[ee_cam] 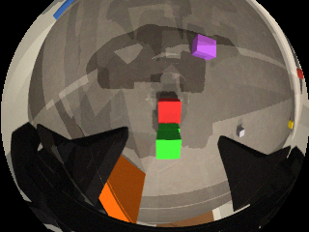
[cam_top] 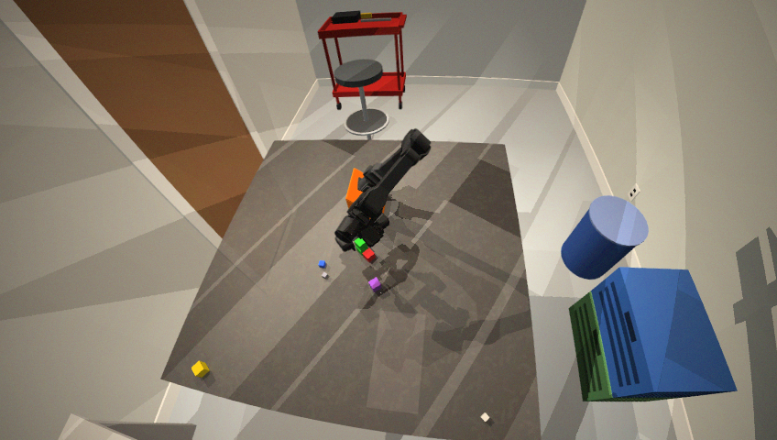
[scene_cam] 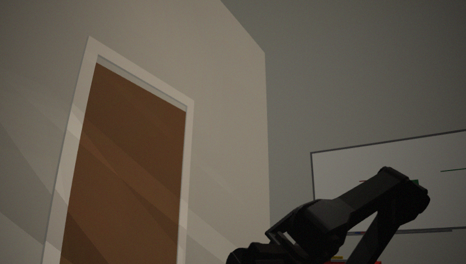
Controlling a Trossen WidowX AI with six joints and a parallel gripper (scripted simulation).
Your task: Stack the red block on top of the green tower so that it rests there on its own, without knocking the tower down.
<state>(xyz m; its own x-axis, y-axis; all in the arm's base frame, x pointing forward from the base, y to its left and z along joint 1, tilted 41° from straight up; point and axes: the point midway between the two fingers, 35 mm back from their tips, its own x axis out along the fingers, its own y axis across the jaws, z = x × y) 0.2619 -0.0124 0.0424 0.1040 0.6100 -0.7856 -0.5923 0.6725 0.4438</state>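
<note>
The red block is 9 cm below my gripper tip. Also, from my gripper tip: yellow block 45 cm ahead, 58 cm to the right, 9 cm below; small blue block 3 cm ahead, 18 cm to the right, 9 cm below; purple block 12 cm ahead, 3 cm to the left, 9 cm below.
</note>
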